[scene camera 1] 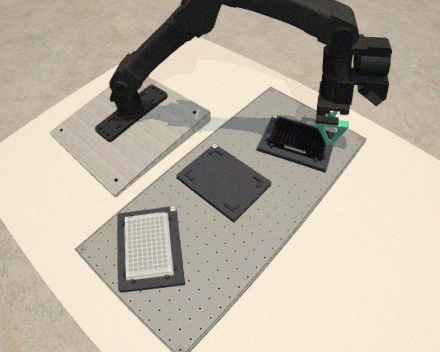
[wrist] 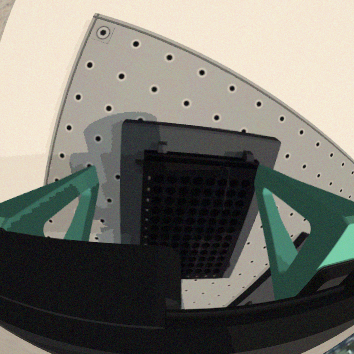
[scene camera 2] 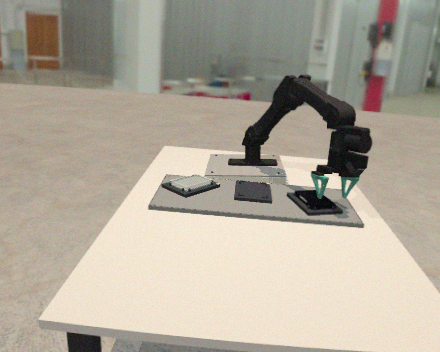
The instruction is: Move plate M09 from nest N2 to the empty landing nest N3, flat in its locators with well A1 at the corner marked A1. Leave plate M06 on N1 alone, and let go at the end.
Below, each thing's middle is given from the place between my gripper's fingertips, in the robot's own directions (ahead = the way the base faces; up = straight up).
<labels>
Right now my hand is 50 mm past the black well plate (scene camera 1: 291, 136), 40 mm to the left of it and 30 mm above it. Also, from my hand: clear well plate (scene camera 1: 148, 254): 450 mm to the right, 110 mm behind, 30 mm below; dark nest (scene camera 1: 229, 185): 240 mm to the right, 110 mm behind, 40 mm below.
</labels>
